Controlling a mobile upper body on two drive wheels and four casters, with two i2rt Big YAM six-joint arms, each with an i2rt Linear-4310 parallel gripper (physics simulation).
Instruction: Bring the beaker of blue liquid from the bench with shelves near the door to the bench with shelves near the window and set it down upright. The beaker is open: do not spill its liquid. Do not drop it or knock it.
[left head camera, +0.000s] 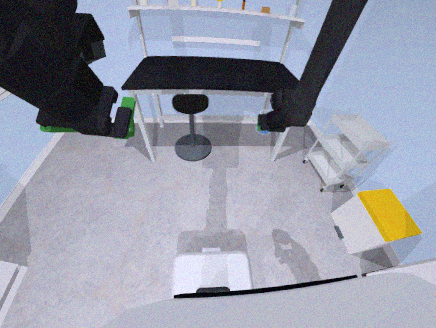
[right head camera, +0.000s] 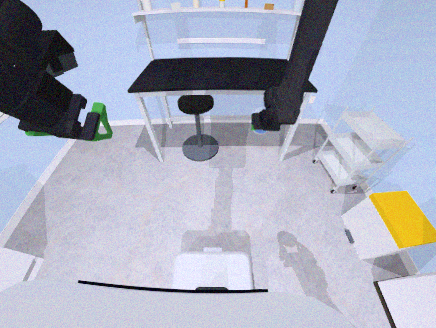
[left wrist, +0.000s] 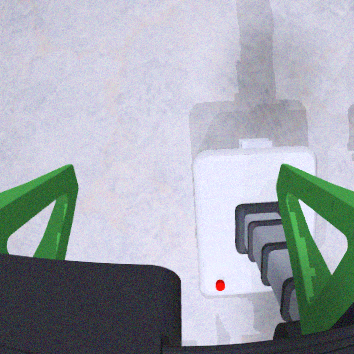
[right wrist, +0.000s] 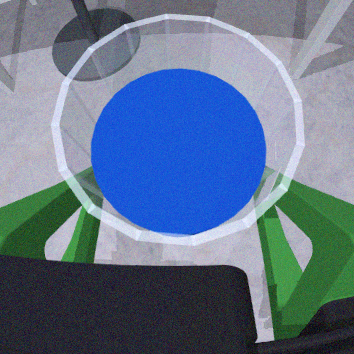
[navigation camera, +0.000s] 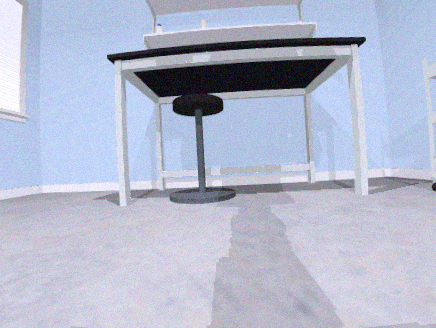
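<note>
The open glass beaker of blue liquid (right wrist: 178, 150) (left head camera: 263, 131) (right head camera: 260, 131) is gripped between the green fingers of my right gripper (right wrist: 177, 175). Seen from above in the right wrist view, its rim is whole and the blue surface lies inside the walls. It looks about upright, held over the floor in front of the bench. My left gripper (left wrist: 176, 175) is open and empty, at the left in both head views. The black-topped bench (left head camera: 210, 72) (right head camera: 220, 75) (navigation camera: 235, 46) with shelves (left head camera: 215, 12) (right head camera: 215, 12) (navigation camera: 230, 36) stands ahead; a window (navigation camera: 10, 60) is on the wall to its left.
A black stool (left head camera: 190, 102) (right head camera: 195, 104) (navigation camera: 197, 105) stands at the bench's front, left of centre. A white cart (left head camera: 360, 127) (right head camera: 372, 127) is right of the bench. A white box with a yellow top (left head camera: 390, 215) (right head camera: 405, 217) stands nearer at the right. Small bottles stand on the shelves.
</note>
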